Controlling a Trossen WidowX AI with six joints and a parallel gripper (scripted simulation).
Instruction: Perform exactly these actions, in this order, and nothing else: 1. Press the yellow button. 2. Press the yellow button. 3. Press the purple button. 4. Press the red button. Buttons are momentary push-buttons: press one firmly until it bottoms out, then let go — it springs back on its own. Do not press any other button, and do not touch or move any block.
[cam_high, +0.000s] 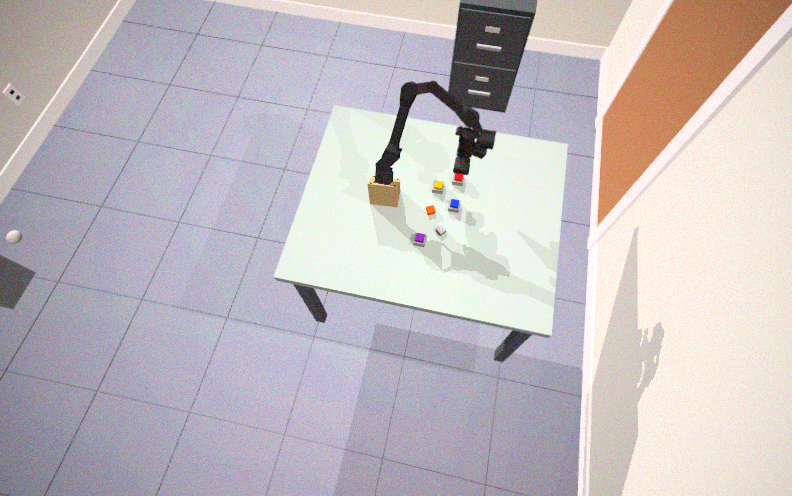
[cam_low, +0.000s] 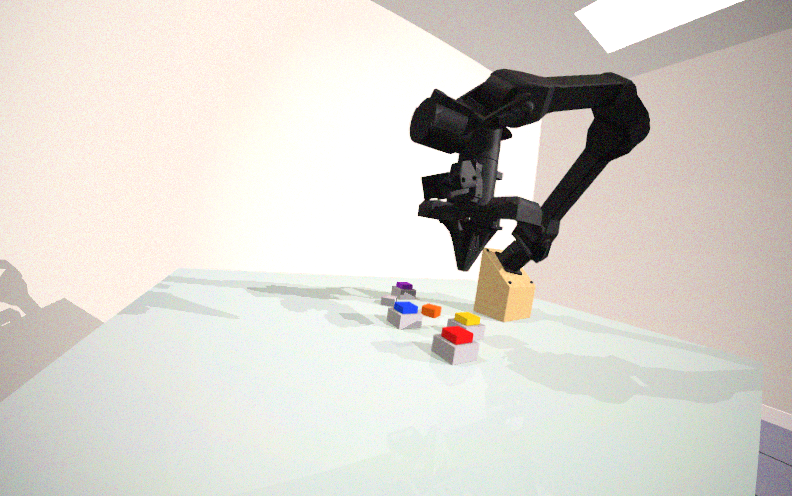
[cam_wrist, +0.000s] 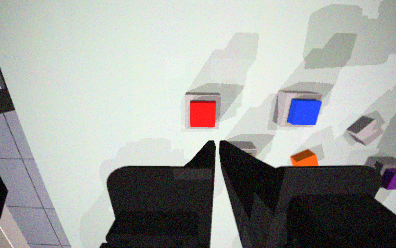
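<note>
My gripper tip is now 9 cm above the red button and 1 cm to the right of it. Also, from my gripper tip: blue button: 13 cm to the right, 9 cm below, 1 cm ahead; yellow button: 9 cm below, 8 cm behind, 6 cm to the right; orange block: 17 cm to the right, 12 cm below, 8 cm behind.
</note>
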